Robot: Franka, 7 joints.
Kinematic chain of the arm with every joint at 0, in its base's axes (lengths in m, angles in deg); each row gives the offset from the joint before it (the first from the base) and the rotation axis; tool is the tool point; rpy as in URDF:
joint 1: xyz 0 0 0.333 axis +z
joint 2: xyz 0 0 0 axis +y
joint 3: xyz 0 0 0.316 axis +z
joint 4: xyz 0.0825 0 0 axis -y
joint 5: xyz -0.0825 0 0.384 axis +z
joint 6: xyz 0 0 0 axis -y
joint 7: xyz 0.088 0 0 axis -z
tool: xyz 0 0 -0.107 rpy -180 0 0
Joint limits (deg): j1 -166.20..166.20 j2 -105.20..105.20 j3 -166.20..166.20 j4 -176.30..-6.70 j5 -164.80..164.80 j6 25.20..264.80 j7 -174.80..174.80
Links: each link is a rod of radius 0.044 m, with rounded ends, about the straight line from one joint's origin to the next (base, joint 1, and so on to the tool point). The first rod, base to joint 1, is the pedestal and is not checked.
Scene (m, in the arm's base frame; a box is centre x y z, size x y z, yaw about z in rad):
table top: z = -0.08
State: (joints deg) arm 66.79 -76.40 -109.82 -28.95 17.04 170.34 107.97
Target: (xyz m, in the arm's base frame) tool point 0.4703 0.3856 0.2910
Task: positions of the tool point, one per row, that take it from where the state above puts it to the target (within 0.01 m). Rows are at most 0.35 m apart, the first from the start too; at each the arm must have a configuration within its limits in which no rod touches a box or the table.
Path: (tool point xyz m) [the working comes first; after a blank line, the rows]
Joints at the target: 145.15 -81.42 -96.01 -117.94 17.47 146.97 107.97
Straight joint move there: clear.

1: 0.1687 -0.8297 0.3910
2: 0.4667 -0.6854 0.3465
3: 0.6688 -0.4287 0.3139
4: 0.7351 -0.1189 0.2945
5: 0.6594 0.1738 0.2876
6: 0.4703 0.3856 0.2910

